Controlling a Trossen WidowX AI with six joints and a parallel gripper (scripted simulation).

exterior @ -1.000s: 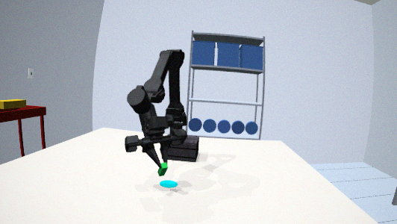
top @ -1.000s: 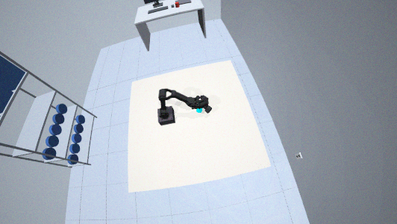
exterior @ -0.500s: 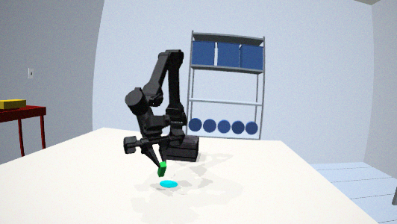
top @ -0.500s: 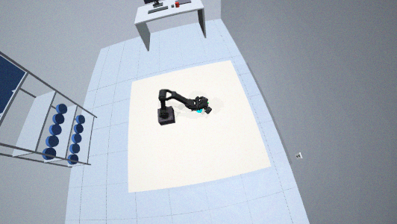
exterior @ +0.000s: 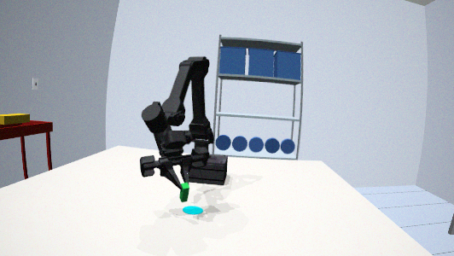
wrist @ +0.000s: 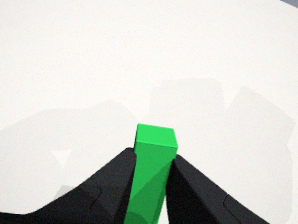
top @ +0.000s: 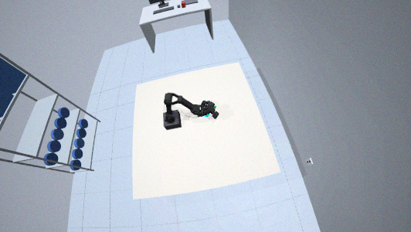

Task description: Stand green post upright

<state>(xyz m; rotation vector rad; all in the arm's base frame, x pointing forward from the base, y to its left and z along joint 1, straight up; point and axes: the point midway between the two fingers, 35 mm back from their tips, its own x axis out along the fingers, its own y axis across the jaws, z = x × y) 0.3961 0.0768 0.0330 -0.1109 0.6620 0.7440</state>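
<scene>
Right now the cyan circle is 100 mm below my gripper tip, 90 mm behind it and 10 mm to the right of it. Round my gripper tip: green post (20 mm below, 10 mm to the right, 10 mm behind).
</scene>
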